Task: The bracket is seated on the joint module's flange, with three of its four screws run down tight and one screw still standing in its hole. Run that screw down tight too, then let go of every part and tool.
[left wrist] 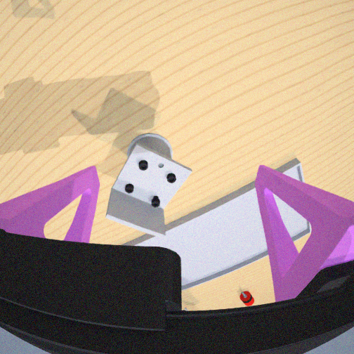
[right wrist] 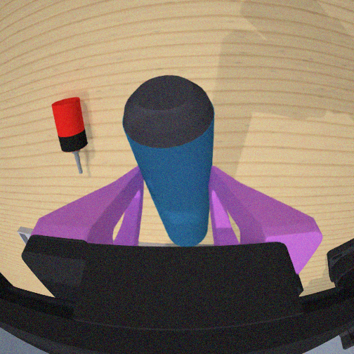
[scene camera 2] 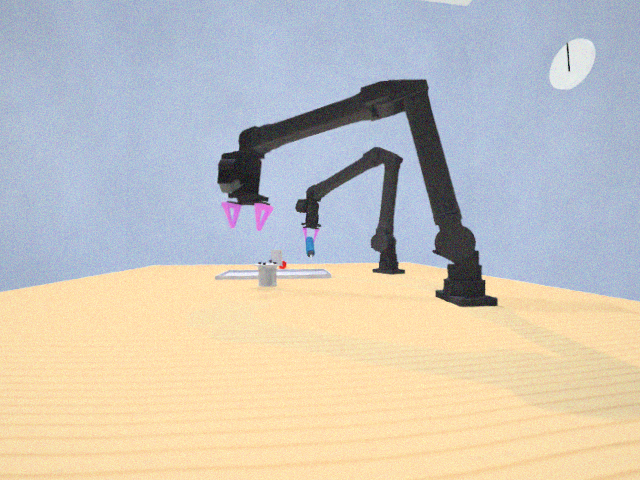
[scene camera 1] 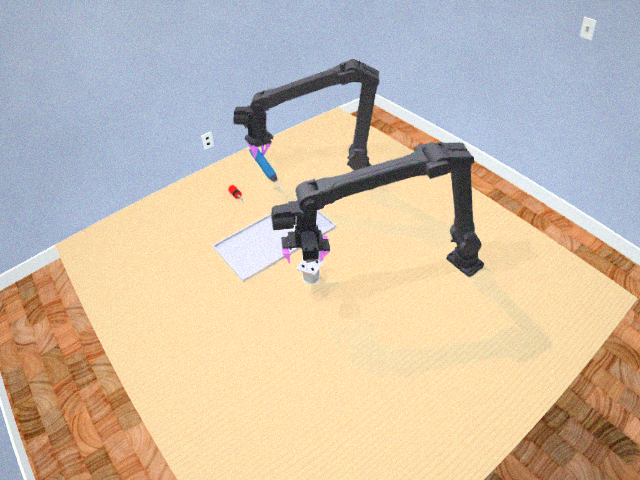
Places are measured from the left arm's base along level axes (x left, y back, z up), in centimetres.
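Pixels of known places: left gripper, fingertip midpoint: point(scene camera 2: 245, 229) point(scene camera 1: 304, 261); right gripper, fingertip midpoint: point(scene camera 2: 309, 242) point(scene camera 1: 258, 156); left arm's base, origin of the base link: point(scene camera 2: 464, 300) point(scene camera 1: 464, 262); right arm's base, origin of the base link: point(scene camera 2: 388, 272).
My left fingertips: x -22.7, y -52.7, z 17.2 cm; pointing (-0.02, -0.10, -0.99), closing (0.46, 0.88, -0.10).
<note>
Ahead of a thing's pixels: the offset from my left fingertips to its top centre.
The white bracket point(scene camera 1: 309, 267) point(left wrist: 150, 176) sits on the grey joint module {dy +5.6, dx -6.2, dz -10.8 cm} point(scene camera 1: 310, 277) point(scene camera 2: 267, 276) point(left wrist: 154, 142). Four black screw heads show in its plate. The one nearest its upright flange in the left wrist view, a screw point(left wrist: 155, 201), looks taller than the others. My left gripper point(scene camera 1: 305, 258) point(scene camera 2: 246, 227) point(left wrist: 177, 174) is wide open and empty, above the bracket. My right gripper point(scene camera 1: 260, 153) point(scene camera 2: 310, 238) point(right wrist: 175, 175) is shut on the blue screwdriver point(scene camera 1: 266, 166) point(scene camera 2: 310, 246) point(right wrist: 175, 195), held in the air with its shaft slanting down.
A shallow white tray {dy +5.9, dx -30.5, dz -15.6 cm} point(scene camera 1: 242, 258) point(left wrist: 225, 240) lies beside the joint module, partly hidden by my left arm in scene camera 1. A small red and black screwdriver {dy +6.5, dx -60.8, dz -13.7 cm} point(scene camera 1: 234, 191) point(left wrist: 246, 298) point(right wrist: 69, 119) lies on the table beyond the tray. The left forearm reaches over the table.
</note>
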